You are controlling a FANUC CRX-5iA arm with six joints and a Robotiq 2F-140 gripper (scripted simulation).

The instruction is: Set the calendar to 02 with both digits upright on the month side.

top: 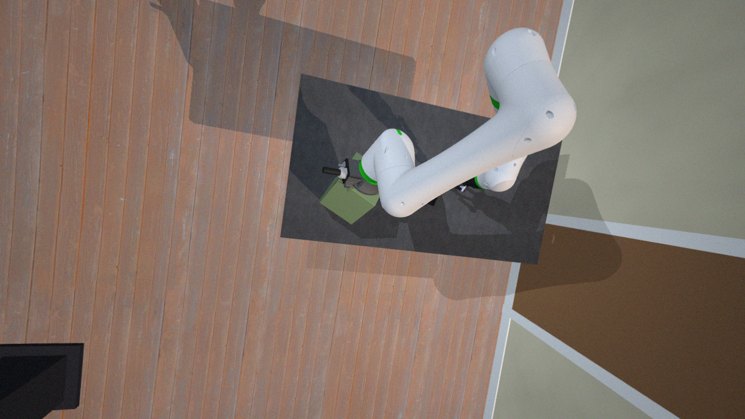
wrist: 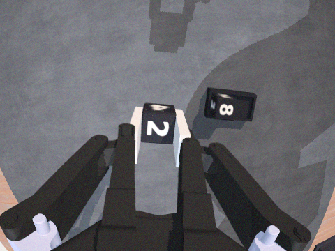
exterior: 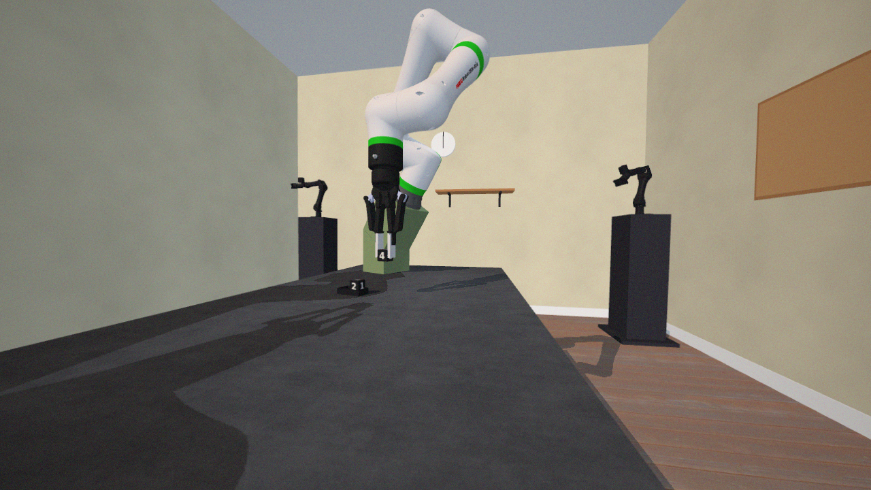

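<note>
Now: hand 130 mm above the black tray, 110 mm to the left of it and 30 mm past it. The rest, counted from my hand: black number cube: 30 mm below.
</note>
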